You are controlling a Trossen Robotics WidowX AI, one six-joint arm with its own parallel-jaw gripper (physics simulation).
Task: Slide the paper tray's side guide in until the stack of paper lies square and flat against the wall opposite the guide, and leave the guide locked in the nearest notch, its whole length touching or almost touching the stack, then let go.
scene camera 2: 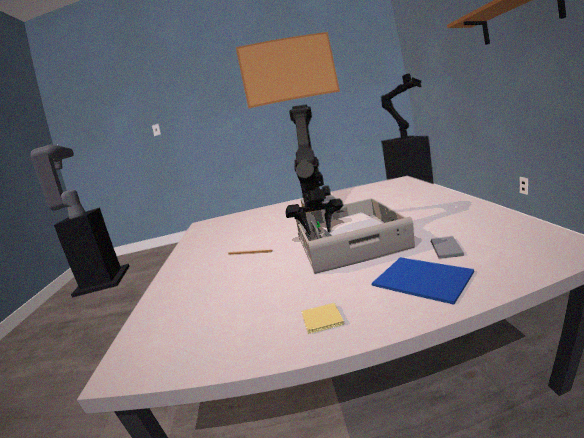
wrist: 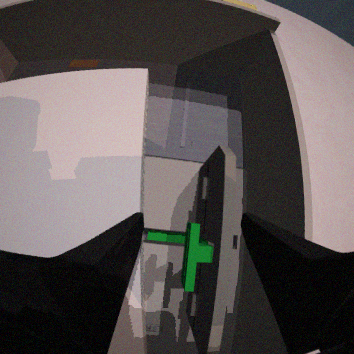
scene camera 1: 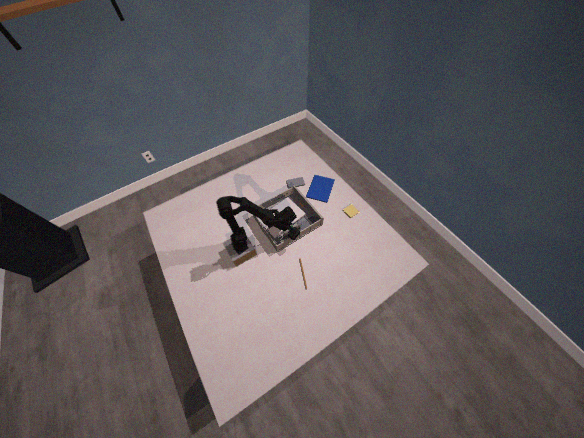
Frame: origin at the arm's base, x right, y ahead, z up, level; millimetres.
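Seen in the pictures: gripper, fingertip midpoint: (scene camera 2: 319, 233) (wrist: 192, 219) (scene camera 1: 293, 228); arm's base, link origin: (scene camera 1: 240, 247).
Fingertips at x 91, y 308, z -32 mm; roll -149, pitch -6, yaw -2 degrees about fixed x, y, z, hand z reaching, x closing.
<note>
Pixels of each thing's middle, then the offset from my fingertips to it. "spot": a spot on its surface instead.
- grey paper tray, body centre: (wrist: 57, 177) (scene camera 2: 348, 228) (scene camera 1: 286, 216) dy +28, dx -91, dz -3 mm
- white paper stack, body centre: (wrist: 35, 206) (scene camera 2: 354, 229) (scene camera 1: 281, 217) dy +8, dx -121, dz -21 mm
- grey side guide, surface spot: (wrist: 229, 200) spot: dy +9, dx +13, dz +28 mm
- blue book, body centre: (scene camera 2: 423, 277) (scene camera 1: 320, 188) dy +374, dx -133, dz -47 mm
- grey box, body centre: (scene camera 2: 446, 246) (scene camera 1: 295, 182) dy +278, dx -288, dz -46 mm
- yellow note pad, body centre: (scene camera 2: 321, 317) (wrist: 240, 9) (scene camera 1: 351, 211) dy +382, dx +135, dz -45 mm
- brown pencil, body centre: (scene camera 2: 249, 252) (scene camera 1: 303, 273) dy -129, dx +229, dz -47 mm
The grey paper tray (scene camera 1: 307, 233) (scene camera 2: 365, 252) (wrist: 272, 105) stands on the table. The white paper stack (scene camera 1: 295, 206) (scene camera 2: 360, 221) (wrist: 100, 110) lies inside it; its far side at the opposite wall is outside the wrist view. The grey side guide (wrist: 229, 200) stands upright, with a clear gap between it and the stack's near edge. Its green latch (wrist: 192, 255) (scene camera 2: 318, 225) faces the stack. My gripper (scene camera 1: 286, 234) (scene camera 2: 319, 232) (wrist: 192, 219) is open and empty, reaching down into the tray. Its fingers are on either side of the guide, the left one at the stack's edge.
A blue book (scene camera 1: 320, 188) (scene camera 2: 425, 280), a grey box (scene camera 1: 295, 182) (scene camera 2: 447, 247) and a yellow note pad (scene camera 1: 351, 210) (scene camera 2: 323, 317) lie beyond the tray's front. A brown pencil (scene camera 1: 303, 273) (scene camera 2: 250, 252) lies to one side. The tray's walls rise around the gripper.
</note>
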